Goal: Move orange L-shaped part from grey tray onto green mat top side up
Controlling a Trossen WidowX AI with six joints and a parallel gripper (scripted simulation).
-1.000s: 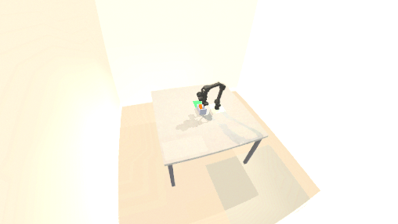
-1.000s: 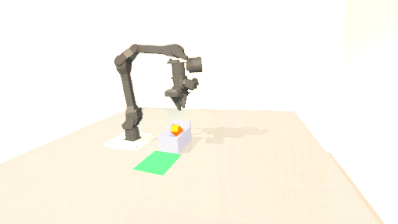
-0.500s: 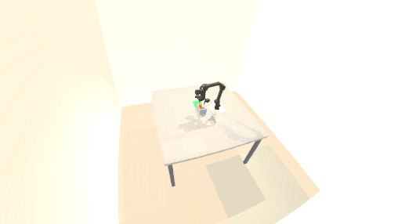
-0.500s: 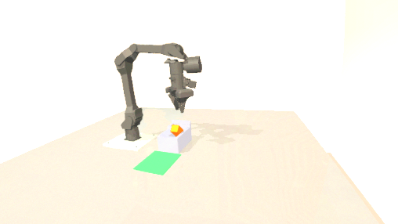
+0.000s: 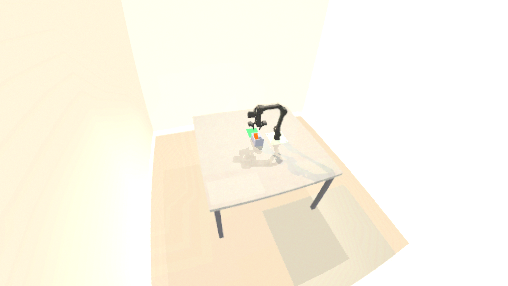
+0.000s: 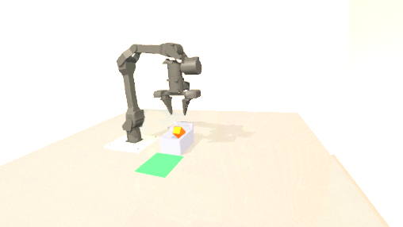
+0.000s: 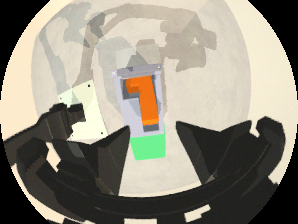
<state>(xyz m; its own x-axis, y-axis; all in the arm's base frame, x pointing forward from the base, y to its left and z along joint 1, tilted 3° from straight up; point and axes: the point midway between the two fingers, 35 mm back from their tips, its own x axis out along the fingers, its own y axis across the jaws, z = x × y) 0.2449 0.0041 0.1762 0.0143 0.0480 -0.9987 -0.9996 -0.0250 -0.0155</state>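
Now: the orange L-shaped part 20 mm behind my gripper tip, 30 mm to the left of it and 100 mm below it.
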